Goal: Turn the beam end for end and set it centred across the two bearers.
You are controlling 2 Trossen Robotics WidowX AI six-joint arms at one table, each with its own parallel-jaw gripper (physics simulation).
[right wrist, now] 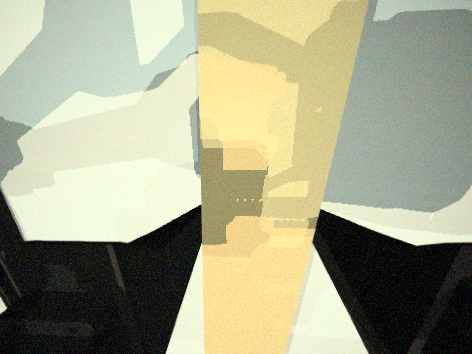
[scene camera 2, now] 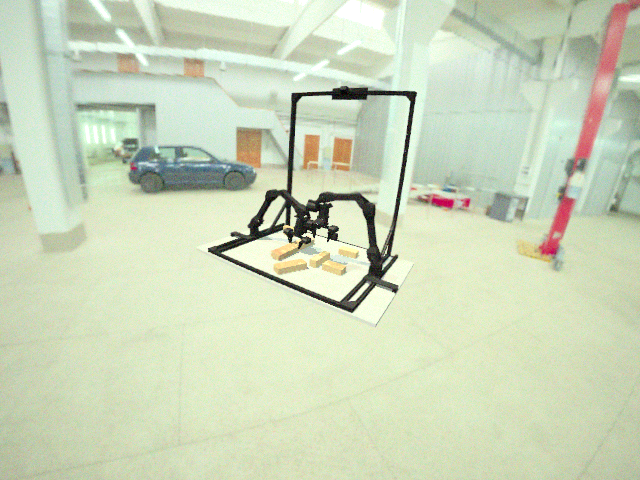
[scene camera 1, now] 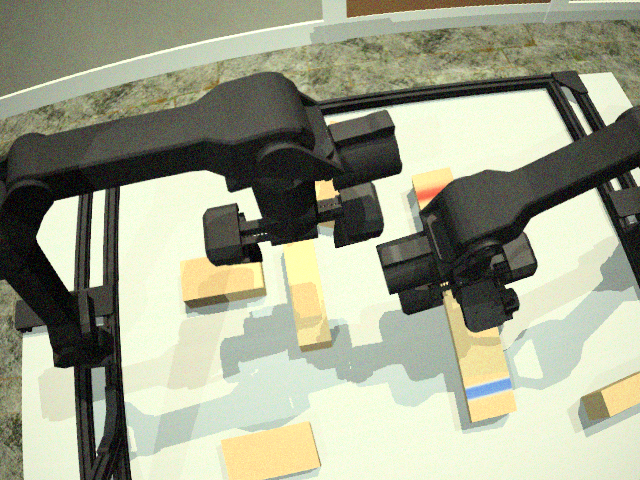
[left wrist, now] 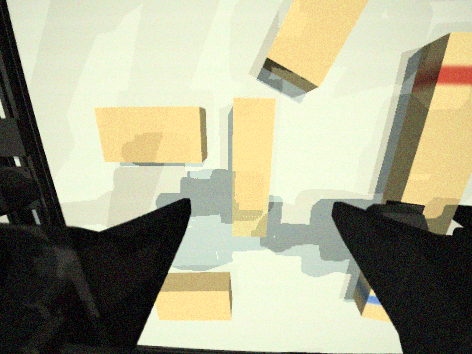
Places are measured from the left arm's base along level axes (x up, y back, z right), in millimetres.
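Where they show: left gripper, fingertip midpoint: (scene camera 2: 320, 240) (scene camera 1: 298, 251) (left wrist: 261, 206); right gripper, fingertip midpoint: (right wrist: 254, 211) (scene camera 2: 294, 247) (left wrist: 415, 205); left arm's base at its link origin: (scene camera 2: 374, 274) (scene camera 1: 94, 347) (left wrist: 18, 187); right arm's base at its link origin: (scene camera 2: 254, 235).
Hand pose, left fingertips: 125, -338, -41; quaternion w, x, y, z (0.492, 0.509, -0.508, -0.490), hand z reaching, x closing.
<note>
Things, the pixels of their top centre, and the offset from my left fingertips, as dx, dy, dz. "spot": a spot on its surface instead. Level surfaces: height alone.
- beam at its top centre: (right wrist: 250, 235) (scene camera 1: 466, 282) (left wrist: 432, 213) (scene camera 2: 294, 243) -96, -222, +52
- white table at its surface level: dx -144
- narrow wooden block at its top centre: (left wrist: 251, 175) (scene camera 1: 305, 285) (scene camera 2: 320, 255) -100, +1, +8
- short block at its top centre: (left wrist: 148, 135) (scene camera 1: 220, 273) (scene camera 2: 334, 264) -106, +120, -35
- further block at a spot on its surface: (left wrist: 312, 38) spot: -106, -55, -131
The beam (scene camera 1: 482, 362) (right wrist: 256, 288) is a long wooden bar with a red stripe at its far end and a blue stripe at its near end. My right gripper (scene camera 1: 452, 299) is shut on it near the middle and holds it a little above the white table (scene camera 1: 390, 429). Its edge shows at the right of the left wrist view (left wrist: 401, 168). My left gripper (scene camera 1: 291, 224) (left wrist: 261, 206) is open and empty, and hangs above a narrow wooden block (scene camera 1: 309, 295) (left wrist: 253, 154). A short block (scene camera 1: 223, 281) (left wrist: 150, 133) lies to its left. Another block (scene camera 1: 270, 452) (left wrist: 194, 296) lies at the front.
A further block (left wrist: 312, 38) lies at the back, mostly hidden under the left arm in scene camera 1. A black frame (scene camera 1: 442, 90) runs along the table's far and left edges. Scene camera 2 shows the whole rig small, with the blocks (scene camera 2: 290, 266) on the table.
</note>
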